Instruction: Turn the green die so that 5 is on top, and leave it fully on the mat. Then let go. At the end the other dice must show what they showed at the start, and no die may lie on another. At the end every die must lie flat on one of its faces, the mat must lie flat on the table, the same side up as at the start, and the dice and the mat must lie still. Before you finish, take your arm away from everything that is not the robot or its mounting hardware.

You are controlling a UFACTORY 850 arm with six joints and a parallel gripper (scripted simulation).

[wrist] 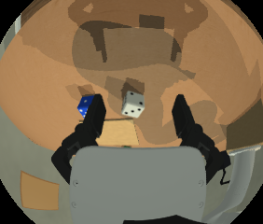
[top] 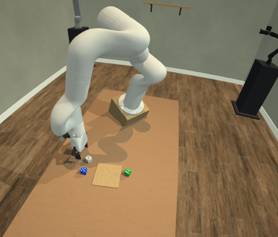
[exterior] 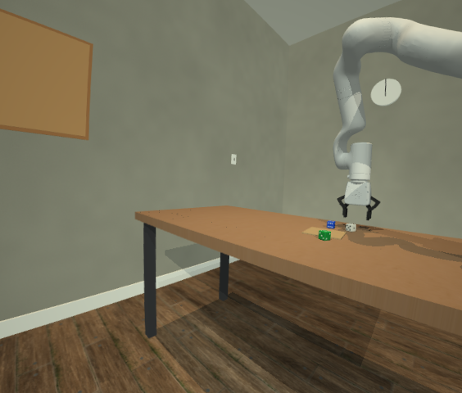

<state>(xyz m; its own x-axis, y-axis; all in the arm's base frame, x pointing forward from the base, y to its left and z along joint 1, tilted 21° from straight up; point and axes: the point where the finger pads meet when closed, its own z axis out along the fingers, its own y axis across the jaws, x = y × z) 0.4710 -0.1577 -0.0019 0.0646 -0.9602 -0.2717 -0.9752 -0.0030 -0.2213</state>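
The blue die is 9 cm ahead of my hand, 5 cm to the left of it and 4 cm below it. Also, from my hand: tan mat: 18 cm to the left, 6 cm below, 6 cm ahead; then green die: 28 cm to the left, 4 cm below, 2 cm ahead; then white die: 4 cm to the left, 4 cm below, 1 cm ahead.
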